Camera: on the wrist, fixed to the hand. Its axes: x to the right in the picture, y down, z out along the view.
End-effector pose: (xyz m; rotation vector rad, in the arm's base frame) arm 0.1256 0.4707 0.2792 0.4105 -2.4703 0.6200
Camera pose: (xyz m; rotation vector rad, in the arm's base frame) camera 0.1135 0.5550 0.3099 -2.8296 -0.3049 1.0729
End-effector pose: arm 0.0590 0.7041 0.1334 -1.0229 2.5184 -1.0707
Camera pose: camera -0.0124 0.7598 0.1311 2.6647 1.1397 -0.1224
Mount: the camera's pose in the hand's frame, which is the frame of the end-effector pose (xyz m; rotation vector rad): 0.0146 0.0659 -0.0604 0.1093 0.8756 2.9206
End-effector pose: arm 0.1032 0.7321 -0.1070 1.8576 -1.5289 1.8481
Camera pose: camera 0.0131 0.7329 -0.1160 1.5431 1.4057 -0.6714
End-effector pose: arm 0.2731 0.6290 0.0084 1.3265 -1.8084 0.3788
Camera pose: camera 0.2401 0.6857 0.0708 -2.0986 -1.2481 1.7716
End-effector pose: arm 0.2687 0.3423 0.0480 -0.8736 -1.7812 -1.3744
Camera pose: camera 0.3248 0.2982 0.1038 -1.1199 0.8248 0.5366
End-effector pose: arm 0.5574 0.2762 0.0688 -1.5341 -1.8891 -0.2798
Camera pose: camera 0.6395 0.2727 0.1069 -1.7573 1.6183 0.4578
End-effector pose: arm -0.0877 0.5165 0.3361 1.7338 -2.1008 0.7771
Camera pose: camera -0.1610 0.5480 0.3789 2.2518 1.6844 -1.0844
